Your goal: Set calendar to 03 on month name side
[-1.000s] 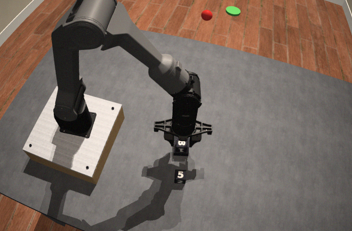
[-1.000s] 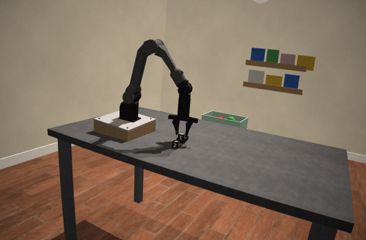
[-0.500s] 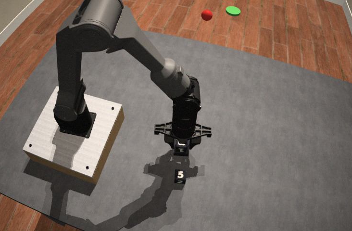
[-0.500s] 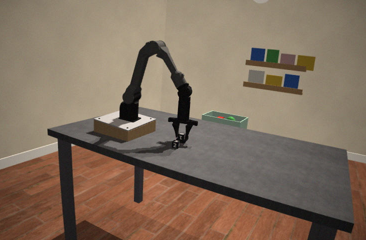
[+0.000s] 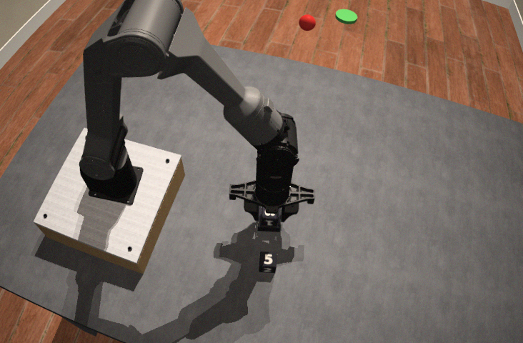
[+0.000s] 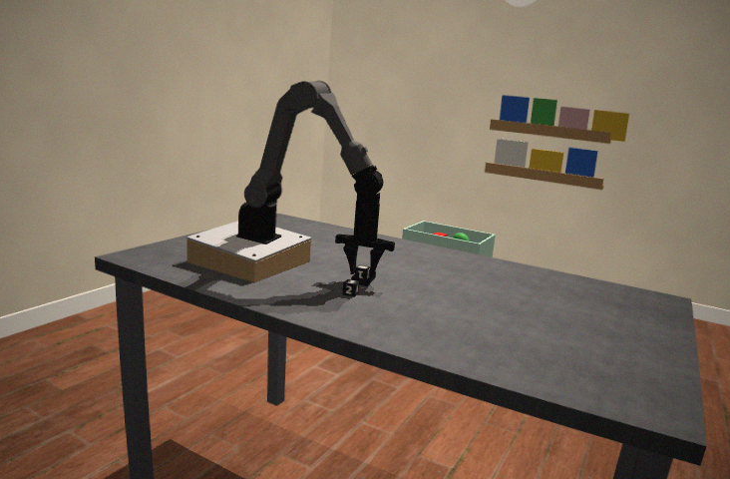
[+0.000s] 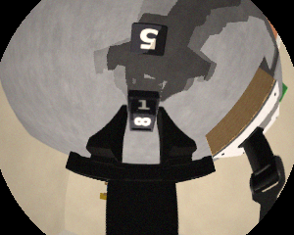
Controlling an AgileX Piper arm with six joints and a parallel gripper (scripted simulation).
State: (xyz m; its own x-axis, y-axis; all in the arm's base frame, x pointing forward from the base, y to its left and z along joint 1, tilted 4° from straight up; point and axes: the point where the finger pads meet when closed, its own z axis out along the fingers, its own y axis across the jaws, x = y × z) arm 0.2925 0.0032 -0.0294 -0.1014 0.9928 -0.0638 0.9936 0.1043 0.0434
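The dark tray lies 2 cm to the left of my hand and 2 cm below it. Also, from my hand: black cube 1 cm ahead, 9 cm to the right, 1 cm below.
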